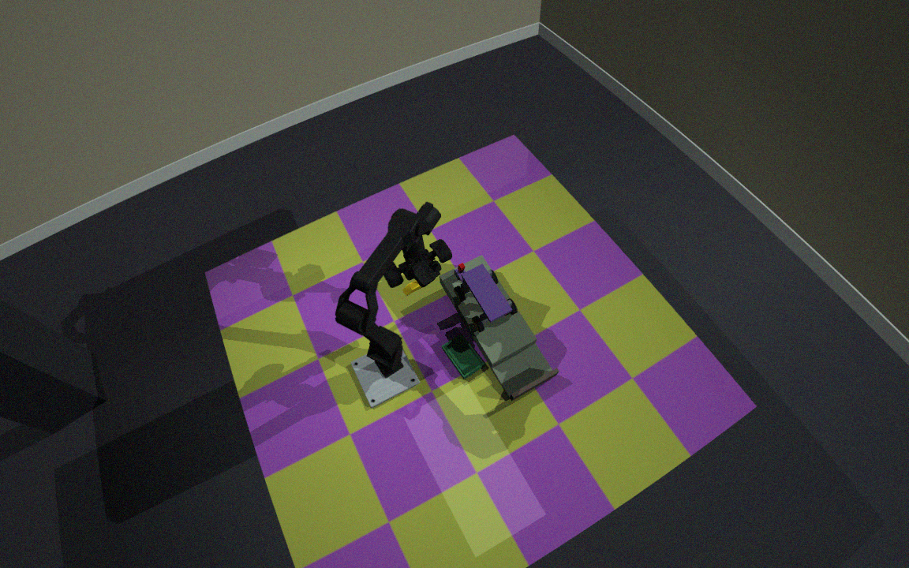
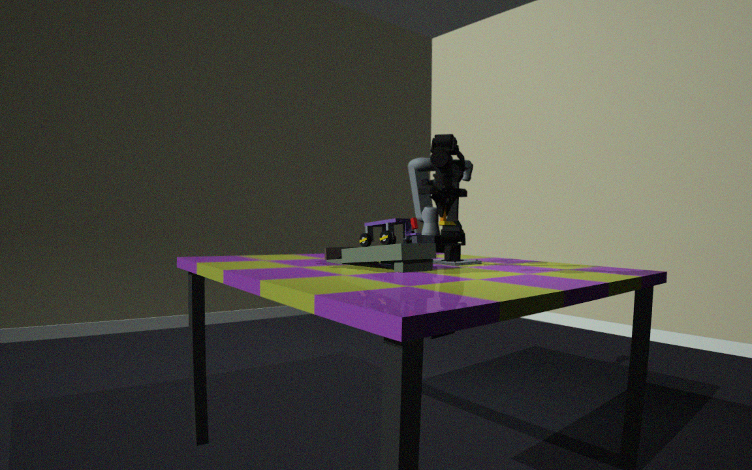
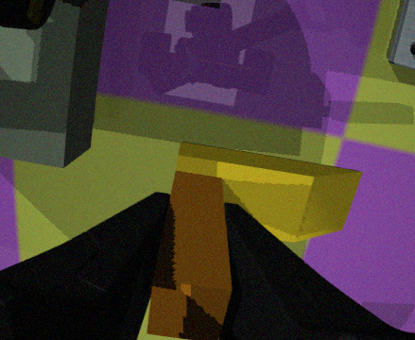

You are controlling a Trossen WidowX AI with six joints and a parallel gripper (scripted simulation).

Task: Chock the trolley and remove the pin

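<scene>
The red-headed stop pin is 120 mm ahead of my gripper tip, 20 mm to the right of it and 40 mm below it. Also, from my gripper tip: green tray (10 mm behind, 200 mm to the right, 180 mm below); then purple trolley (130 mm ahead, 130 mm to the right, 60 mm below); then yellow chock (20 mm behind, 10 mm below).
</scene>
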